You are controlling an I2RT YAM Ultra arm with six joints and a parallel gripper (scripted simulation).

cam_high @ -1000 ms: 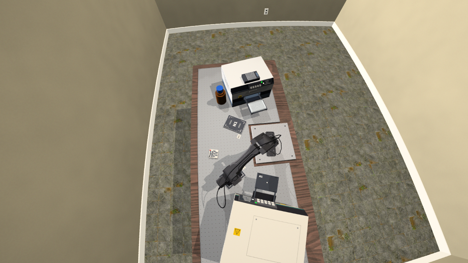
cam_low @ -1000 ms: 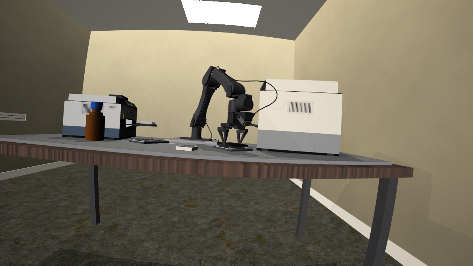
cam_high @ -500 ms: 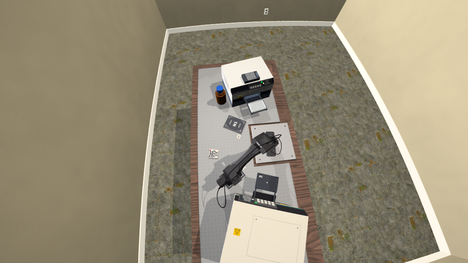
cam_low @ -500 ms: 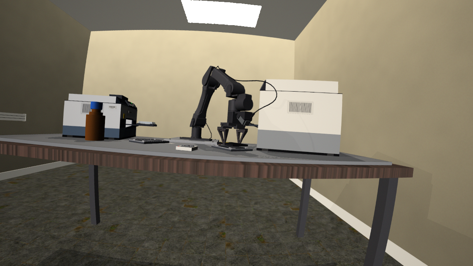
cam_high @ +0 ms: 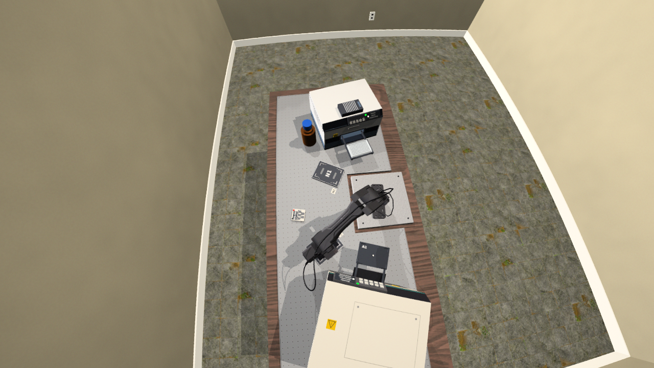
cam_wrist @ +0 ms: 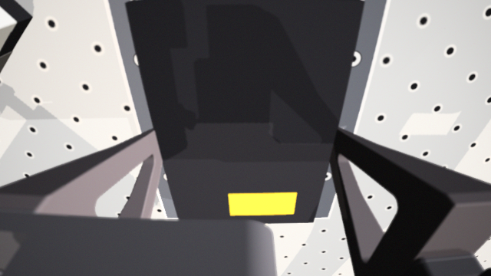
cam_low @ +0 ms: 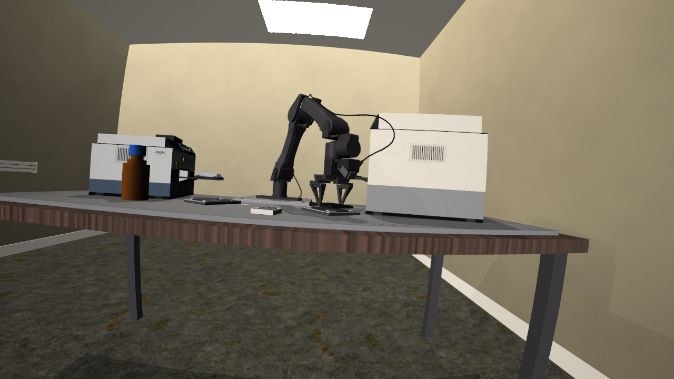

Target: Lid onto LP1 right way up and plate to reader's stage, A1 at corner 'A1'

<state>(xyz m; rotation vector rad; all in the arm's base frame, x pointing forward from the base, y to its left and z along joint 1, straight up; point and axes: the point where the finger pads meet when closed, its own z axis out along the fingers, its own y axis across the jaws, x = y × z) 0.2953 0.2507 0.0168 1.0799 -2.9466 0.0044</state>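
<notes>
The LP1 tag is 8 cm behind my hand, 7 cm to the right of it and 3 cm below it. From my hand the other things lie so: lid right at my hand; capped brown bottle 65 cm to the right, 11 cm ahead, 9 cm above; clear well plate 54 cm to the right, 19 cm behind, 7 cm above.
</notes>
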